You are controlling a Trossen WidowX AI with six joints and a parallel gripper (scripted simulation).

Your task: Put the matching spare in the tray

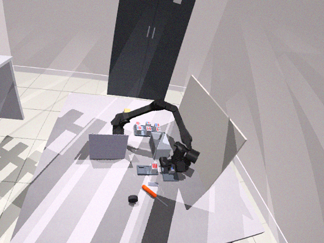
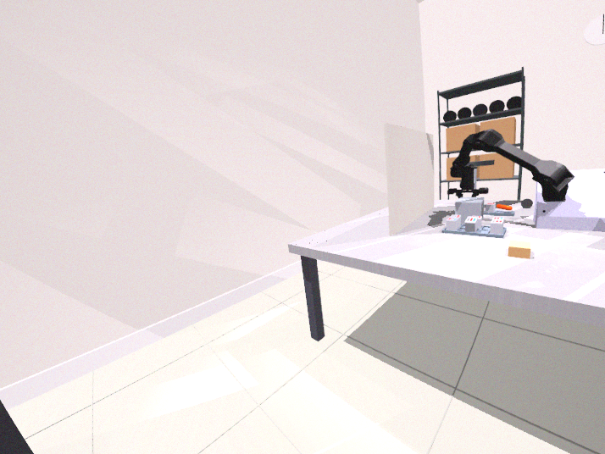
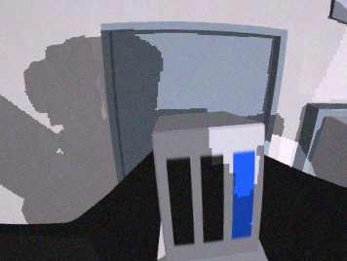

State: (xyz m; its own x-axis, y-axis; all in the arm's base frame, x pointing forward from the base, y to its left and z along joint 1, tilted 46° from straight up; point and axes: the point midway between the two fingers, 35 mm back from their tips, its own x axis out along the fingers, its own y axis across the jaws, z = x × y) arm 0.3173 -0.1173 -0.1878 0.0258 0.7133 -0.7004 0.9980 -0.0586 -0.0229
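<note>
Now: gripper tip 3 cm below the grey spare block. Round my gripper tip: tray: 3 cm below; holder: 14 cm behind, 3 cm to the left, 2 cm below; grey mounted unit: 20 cm to the left, 3 cm behind, 2 cm above.
</note>
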